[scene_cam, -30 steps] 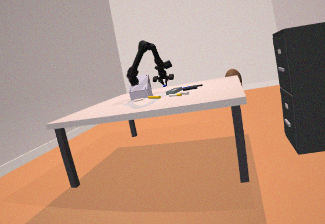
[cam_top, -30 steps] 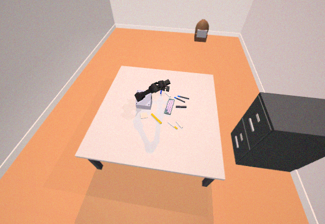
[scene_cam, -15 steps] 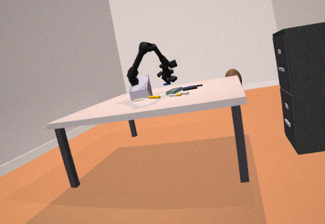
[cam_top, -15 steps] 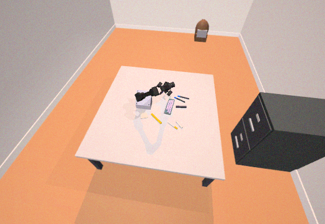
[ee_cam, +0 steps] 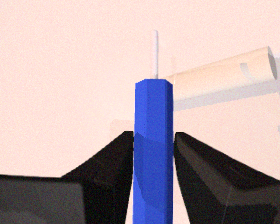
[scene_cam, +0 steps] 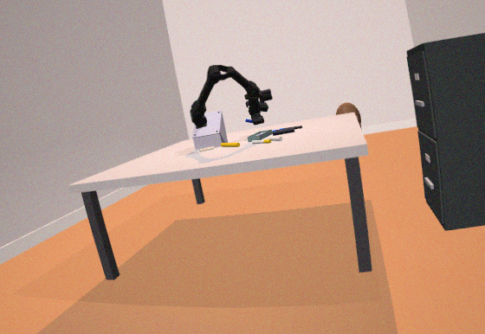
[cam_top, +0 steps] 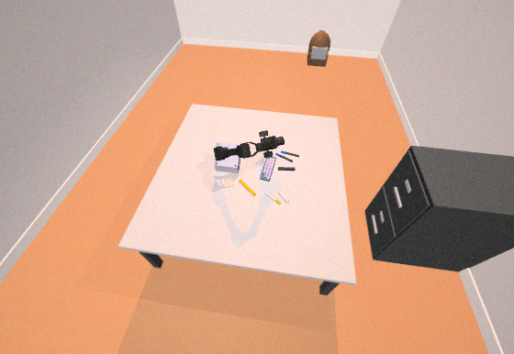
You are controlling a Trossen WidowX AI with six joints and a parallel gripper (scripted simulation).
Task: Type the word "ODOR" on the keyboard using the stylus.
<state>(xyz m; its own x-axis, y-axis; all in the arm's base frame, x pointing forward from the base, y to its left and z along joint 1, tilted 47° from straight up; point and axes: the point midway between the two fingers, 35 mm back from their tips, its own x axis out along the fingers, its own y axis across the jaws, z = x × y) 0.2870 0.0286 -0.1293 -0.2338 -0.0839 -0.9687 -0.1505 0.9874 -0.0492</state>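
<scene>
Now: the black marker 170 mm to the right of my gripper tip, 160 mm ahead of it and 70 mm below it. From my gripper tip the other things lie so: notepad 280 mm to the right, 240 mm behind, 70 mm below; blue stylus 10 mm to the left, 10 mm ahead; yellow pencil 330 mm to the right, 110 mm behind, 70 mm below.
</scene>
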